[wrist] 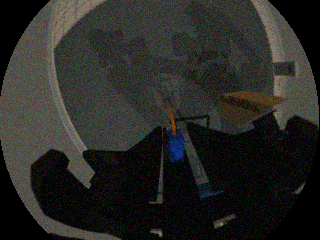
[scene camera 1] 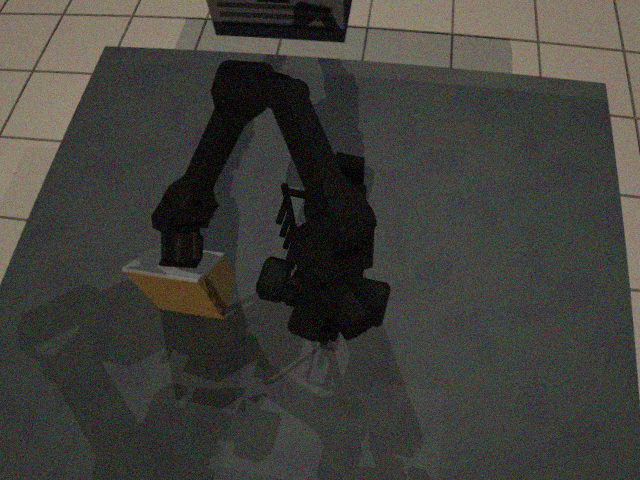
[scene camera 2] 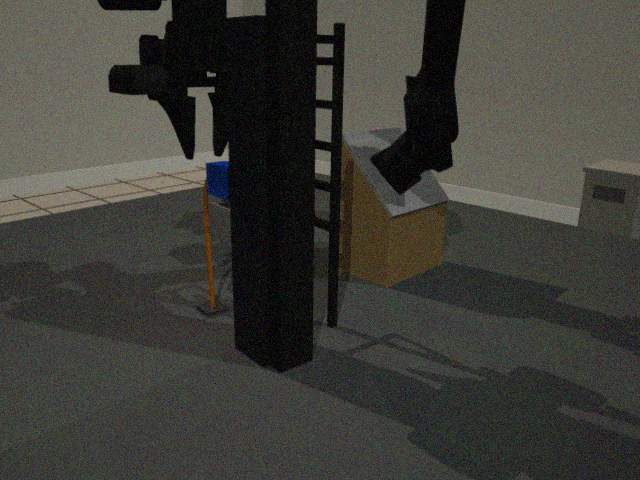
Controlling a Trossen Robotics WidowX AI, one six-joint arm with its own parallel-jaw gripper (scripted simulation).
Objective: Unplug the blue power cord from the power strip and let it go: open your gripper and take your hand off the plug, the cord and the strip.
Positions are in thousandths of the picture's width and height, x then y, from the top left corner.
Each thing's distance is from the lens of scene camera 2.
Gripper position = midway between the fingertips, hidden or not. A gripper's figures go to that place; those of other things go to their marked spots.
gripper (scene camera 2: 320,328): 0.66 m
blue plug (scene camera 2: 340,361): 0.61 m
